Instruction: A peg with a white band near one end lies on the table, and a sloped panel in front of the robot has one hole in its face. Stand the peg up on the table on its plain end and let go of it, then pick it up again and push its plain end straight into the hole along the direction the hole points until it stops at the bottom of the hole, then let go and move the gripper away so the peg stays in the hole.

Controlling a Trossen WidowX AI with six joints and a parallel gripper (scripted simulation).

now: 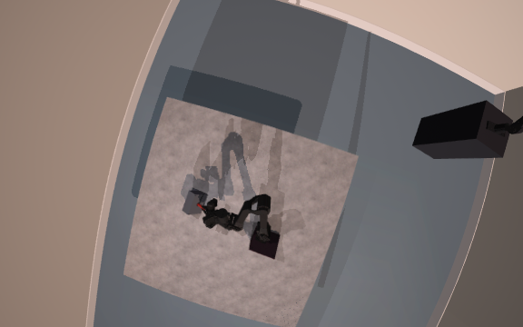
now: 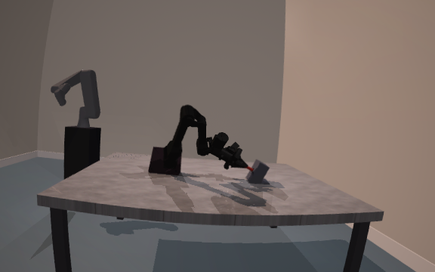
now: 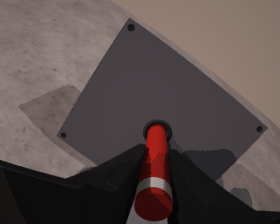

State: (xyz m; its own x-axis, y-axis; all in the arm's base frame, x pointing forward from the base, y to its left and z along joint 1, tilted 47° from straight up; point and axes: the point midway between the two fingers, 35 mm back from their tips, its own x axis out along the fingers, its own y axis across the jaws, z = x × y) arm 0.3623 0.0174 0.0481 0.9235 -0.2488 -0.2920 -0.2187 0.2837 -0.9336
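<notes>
My gripper tip is now 5 cm short of the sloped panel and 3 cm above it. From my gripper tip the other things lie so: red peg: 2 cm behind, 1 cm above.
</notes>
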